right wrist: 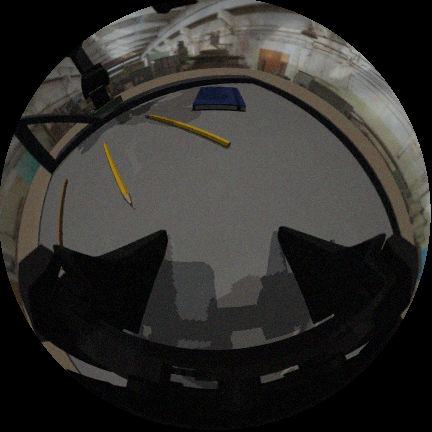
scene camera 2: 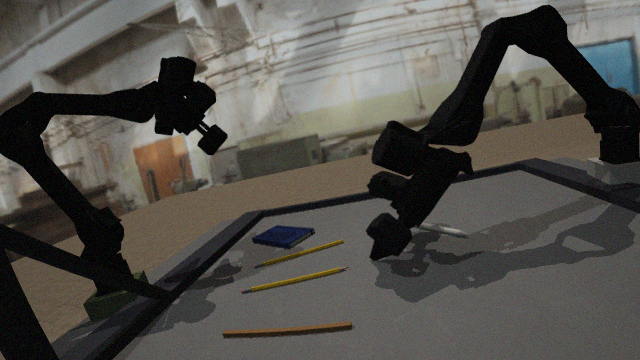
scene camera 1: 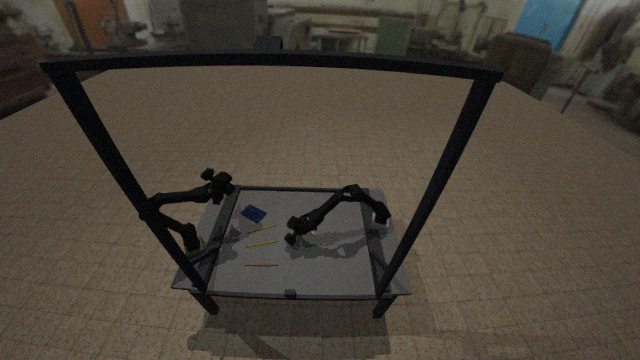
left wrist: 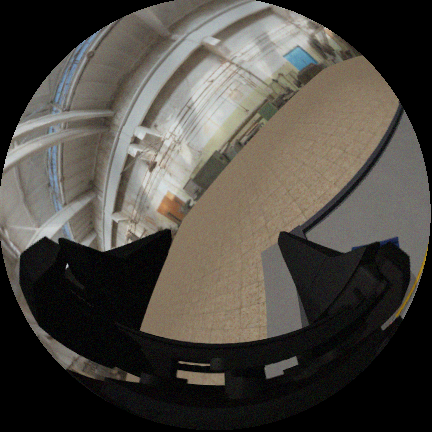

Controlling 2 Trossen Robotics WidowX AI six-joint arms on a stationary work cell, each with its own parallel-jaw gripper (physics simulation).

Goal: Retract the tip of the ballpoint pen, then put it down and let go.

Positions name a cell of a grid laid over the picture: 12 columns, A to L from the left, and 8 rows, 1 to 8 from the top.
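There's a pencil (scene camera 2: G8) resting on the table, and a blue notebook (scene camera 2: F6) rests on the table too. You'd find the notebook (right wrist: F2) in another view as well. The pencil is out of frame in the left wrist view. I can also see a green object (scene camera 2: B7) and a black frame post (scene camera 1: J3). As for my left gripper (scene camera 2: D3), it's open and holds nothing, and the left wrist view shows the left gripper (left wrist: G5) too. My right gripper (scene camera 2: H6) is visible, and the right wrist view also has the right gripper (right wrist: G5).
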